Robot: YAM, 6 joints.
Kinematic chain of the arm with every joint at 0, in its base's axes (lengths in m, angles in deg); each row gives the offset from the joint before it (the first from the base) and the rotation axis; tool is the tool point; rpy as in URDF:
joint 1: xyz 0 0 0.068 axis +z
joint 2: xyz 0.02 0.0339 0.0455 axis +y
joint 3: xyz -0.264 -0.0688 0 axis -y
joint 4: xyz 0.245 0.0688 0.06 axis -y
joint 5: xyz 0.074 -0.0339 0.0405 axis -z
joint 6: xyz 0.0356 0 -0.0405 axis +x
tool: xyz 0 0 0 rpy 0 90 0
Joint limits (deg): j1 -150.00..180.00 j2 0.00..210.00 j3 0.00..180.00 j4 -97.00..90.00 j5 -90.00..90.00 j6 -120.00..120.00
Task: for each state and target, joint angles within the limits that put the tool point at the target. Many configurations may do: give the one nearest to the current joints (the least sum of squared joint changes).
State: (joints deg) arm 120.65 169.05 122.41 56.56 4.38 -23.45
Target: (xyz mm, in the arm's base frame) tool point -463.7 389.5 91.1
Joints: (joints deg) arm 140.16 165.97 124.82 56.81 3.22 -23.45
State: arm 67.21 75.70 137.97 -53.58 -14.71 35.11
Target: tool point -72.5 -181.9 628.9
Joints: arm 70.87 50.28 152.97 -49.80 -14.43 35.11
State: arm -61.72 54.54 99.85 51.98 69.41 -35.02
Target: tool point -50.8 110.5 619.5
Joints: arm -81.06 44.77 102.08 53.82 68.00 -35.02
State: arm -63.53 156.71 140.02 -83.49 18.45 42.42
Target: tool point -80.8 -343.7 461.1
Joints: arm -101.00 115.81 153.62 -92.95 22.74 42.42
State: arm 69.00 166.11 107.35 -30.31 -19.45 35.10
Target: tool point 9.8 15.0 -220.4
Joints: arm 58.66 204.15 68.28 -37.71 0.91 35.10
